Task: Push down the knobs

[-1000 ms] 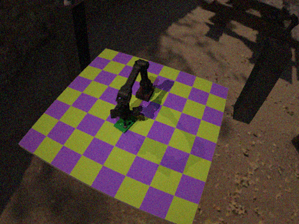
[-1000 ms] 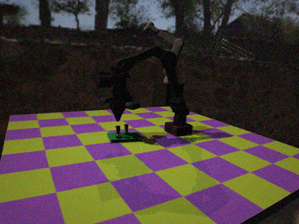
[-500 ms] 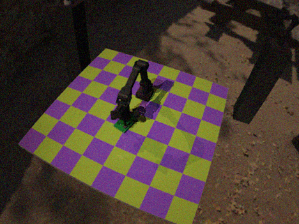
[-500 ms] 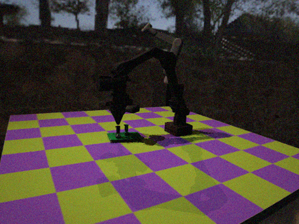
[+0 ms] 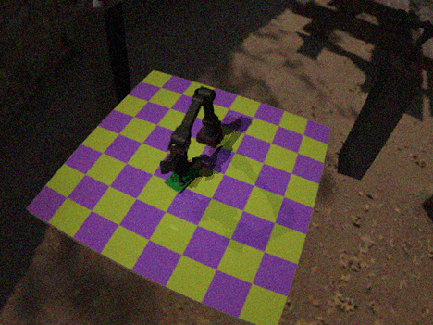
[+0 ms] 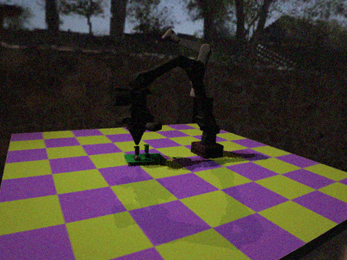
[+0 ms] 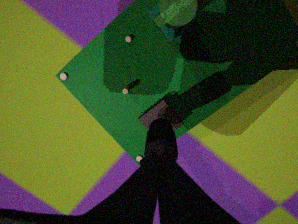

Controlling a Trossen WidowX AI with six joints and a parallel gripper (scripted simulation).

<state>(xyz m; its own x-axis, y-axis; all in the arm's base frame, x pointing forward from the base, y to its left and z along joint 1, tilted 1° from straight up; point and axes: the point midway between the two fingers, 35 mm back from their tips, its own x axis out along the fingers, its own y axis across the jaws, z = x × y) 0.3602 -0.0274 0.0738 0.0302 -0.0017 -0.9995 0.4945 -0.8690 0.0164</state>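
My gripper tip is now 2 cm above the dark knob. Also, from my gripper tip: green knob: 6 cm behind, 4 cm to the right, 3 cm below.
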